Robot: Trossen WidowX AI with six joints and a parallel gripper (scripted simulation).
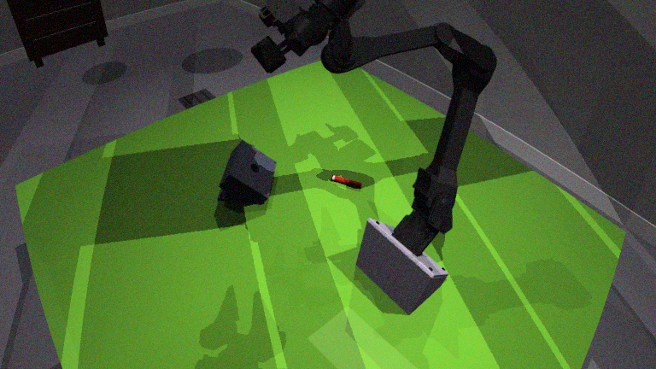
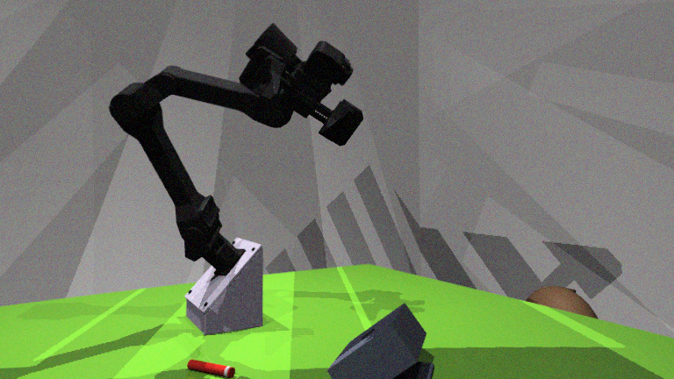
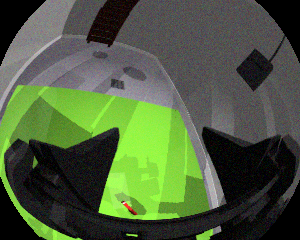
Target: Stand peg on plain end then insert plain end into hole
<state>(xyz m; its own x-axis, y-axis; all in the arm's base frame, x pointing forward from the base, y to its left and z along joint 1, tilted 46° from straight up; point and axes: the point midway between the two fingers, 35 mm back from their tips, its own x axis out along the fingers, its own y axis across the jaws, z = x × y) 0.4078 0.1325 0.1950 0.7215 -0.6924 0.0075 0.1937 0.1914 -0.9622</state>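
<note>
My gripper tip is 13 cm past the red peg, 6 cm to the left of it and 37 cm above it. Also, from my gripper tip: sloped panel 1 cm ahead, 12 cm to the left, 34 cm below.
</note>
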